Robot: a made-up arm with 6 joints. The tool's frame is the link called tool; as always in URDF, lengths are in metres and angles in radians. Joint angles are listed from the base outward.
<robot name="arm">
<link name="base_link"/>
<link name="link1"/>
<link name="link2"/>
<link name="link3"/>
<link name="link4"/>
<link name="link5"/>
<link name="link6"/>
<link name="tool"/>
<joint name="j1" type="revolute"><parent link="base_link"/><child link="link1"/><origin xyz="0.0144 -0.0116 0.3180" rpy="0.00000 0.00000 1.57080"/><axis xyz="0 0 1"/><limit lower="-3.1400" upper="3.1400"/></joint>
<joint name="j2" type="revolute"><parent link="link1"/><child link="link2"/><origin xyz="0.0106 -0.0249 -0.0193" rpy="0.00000 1.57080 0.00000"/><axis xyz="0 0 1"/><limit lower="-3.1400" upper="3.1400"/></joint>
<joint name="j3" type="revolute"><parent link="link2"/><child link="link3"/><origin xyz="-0.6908 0.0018 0.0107"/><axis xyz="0 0 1"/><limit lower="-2.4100" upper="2.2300"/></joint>
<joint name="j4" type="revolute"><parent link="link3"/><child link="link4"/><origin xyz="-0.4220 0.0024 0.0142" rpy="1.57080 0.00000 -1.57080"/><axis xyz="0 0 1"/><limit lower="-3.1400" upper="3.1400"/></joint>
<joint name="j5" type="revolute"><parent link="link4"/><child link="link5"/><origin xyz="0.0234 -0.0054 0.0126" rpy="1.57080 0.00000 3.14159"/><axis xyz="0 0 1"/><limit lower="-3.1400" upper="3.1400"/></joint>
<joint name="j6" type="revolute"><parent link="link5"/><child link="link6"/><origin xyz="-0.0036 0.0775 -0.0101" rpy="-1.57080 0.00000 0.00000"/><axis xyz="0 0 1"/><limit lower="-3.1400" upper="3.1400"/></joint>
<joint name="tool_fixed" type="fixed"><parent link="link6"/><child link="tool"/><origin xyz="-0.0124 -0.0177 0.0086" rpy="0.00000 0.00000 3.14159"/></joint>
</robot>
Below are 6 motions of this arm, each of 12 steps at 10 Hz.
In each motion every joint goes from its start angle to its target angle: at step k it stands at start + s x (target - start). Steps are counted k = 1, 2, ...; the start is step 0. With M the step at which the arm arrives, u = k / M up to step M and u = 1 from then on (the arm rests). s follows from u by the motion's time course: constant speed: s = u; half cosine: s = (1 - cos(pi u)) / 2; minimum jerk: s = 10 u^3 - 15 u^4 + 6 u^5.
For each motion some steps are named. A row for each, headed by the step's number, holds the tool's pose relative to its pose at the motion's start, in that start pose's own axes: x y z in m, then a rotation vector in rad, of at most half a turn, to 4 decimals.
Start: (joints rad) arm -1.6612 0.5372 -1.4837 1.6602 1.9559 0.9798
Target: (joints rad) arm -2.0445 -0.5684 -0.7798 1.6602 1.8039 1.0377
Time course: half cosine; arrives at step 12
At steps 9, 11, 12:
9: 0.0552 0.6473 0.0576 0.2910 -0.0921 -0.2012
11: 0.1047 0.7323 0.1170 0.3326 -0.0947 -0.2353
12: 0.1120 0.7427 0.1256 0.3380 -0.0948 -0.2398

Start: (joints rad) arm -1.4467 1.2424 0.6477 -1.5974 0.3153 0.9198
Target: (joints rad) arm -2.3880 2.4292 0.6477 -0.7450 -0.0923 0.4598
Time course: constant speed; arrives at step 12
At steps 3, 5, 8, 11, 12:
3: 0.4173 0.0403 0.1177 -0.1264 0.3535 0.1194
5: 0.6970 0.0825 0.1063 -0.1924 0.5677 0.2548
8: 1.0593 0.1914 -0.0285 -0.2521 0.8506 0.5240
11: 1.2950 0.3634 -0.2564 -0.2563 1.0877 0.8474
12: 1.3377 0.4331 -0.3410 -0.2451 1.1580 0.9622

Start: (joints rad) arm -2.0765 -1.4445 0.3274 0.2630 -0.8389 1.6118
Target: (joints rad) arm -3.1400 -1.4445 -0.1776 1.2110 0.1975 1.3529
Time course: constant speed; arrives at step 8
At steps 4, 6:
4: 0.5760 -0.0098 -0.2000 0.5159 0.3261 0.4321
6: 0.8196 0.0557 -0.4143 0.8288 0.6216 0.6308

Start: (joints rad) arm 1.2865 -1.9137 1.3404 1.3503 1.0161 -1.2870
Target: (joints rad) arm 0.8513 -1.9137 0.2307 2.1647 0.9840 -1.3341
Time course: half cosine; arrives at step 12
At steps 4, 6, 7, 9, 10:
4: -0.1282 0.1004 0.0552 -0.0980 -0.2339 -0.1889
6: -0.2236 0.2470 0.0953 -0.2727 -0.4523 -0.3599
7: -0.2556 0.3361 0.1079 -0.3911 -0.5557 -0.4376
9: -0.2791 0.5017 0.1132 -0.6369 -0.7140 -0.5499
10: -0.2774 0.5613 0.1097 -0.7355 -0.7627 -0.5820

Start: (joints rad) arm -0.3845 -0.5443 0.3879 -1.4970 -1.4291 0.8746
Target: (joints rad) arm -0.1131 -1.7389 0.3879 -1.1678 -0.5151 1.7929
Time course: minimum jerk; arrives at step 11
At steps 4, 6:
4: -0.3277 -0.1280 -0.0447 0.3045 -0.0687 -0.0251
6: -0.7689 -0.1403 -0.1789 0.6589 -0.3343 -0.0082

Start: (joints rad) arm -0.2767 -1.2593 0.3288 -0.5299 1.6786 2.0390
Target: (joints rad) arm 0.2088 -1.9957 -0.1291 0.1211 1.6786 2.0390
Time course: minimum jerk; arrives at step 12
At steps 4, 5, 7, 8, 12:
4: -0.1835 0.0350 -0.1196 -0.0722 0.2670 0.1703
5: -0.3162 0.0373 -0.1869 -0.1358 0.4325 0.2757
7: -0.6292 -0.0264 -0.3060 -0.3318 0.7691 0.4914
8: -0.7658 -0.0873 -0.3457 -0.4443 0.8987 0.5759
12: -0.9579 -0.2185 -0.3933 -0.6474 1.0654 0.6871

